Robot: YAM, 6 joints.
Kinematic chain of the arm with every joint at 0, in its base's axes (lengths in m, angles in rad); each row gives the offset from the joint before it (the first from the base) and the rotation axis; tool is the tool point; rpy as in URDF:
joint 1: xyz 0 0 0.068 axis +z
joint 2: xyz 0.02 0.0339 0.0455 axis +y
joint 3: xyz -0.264 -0.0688 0 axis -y
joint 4: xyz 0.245 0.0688 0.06 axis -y
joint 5: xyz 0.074 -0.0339 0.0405 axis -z
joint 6: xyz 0.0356 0 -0.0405 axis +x
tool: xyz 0 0 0 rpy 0 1.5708 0
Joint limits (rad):
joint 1: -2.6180..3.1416
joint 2: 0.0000..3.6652
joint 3: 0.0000..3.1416
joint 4: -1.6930..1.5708
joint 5: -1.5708..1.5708
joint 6: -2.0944..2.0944
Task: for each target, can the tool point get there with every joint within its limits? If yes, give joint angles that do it. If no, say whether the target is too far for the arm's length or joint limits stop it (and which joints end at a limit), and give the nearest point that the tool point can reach.
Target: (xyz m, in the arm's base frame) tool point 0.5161 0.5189 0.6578
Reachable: no: too far | nearest point 0.3647 0.3667 0.4936 | short by 0.270 m
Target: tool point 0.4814 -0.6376 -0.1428
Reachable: no: too far | nearest point 0.3703 -0.4904 -0.0821 | short by 0.194 m
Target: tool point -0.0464 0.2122 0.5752
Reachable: yes | joints -1.2132 0.4620 1.7976 0.2079 -1.0456 0.5049
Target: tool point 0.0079 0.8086 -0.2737
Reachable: no: too far | nearest point 0.0057 0.5818 -0.1623 | short by 0.253 m
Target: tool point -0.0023 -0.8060 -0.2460
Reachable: no: too far | nearest point -0.0017 -0.5891 -0.1468 | short by 0.238 m
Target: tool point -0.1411 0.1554 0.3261
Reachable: yes | joints 2.4160 0.8986 0.6378 0.3720 0.6870 1.3519
